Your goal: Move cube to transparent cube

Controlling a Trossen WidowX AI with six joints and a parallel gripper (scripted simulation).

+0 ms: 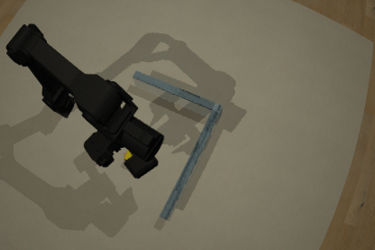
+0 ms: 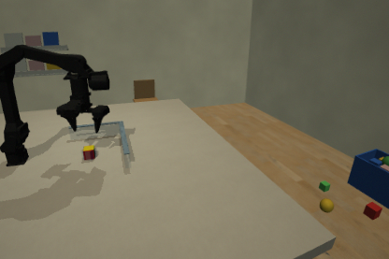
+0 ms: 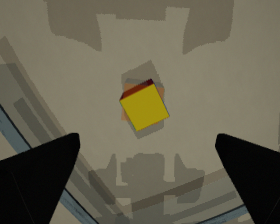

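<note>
Now: hand 12 cm above the transparent cube.
</note>
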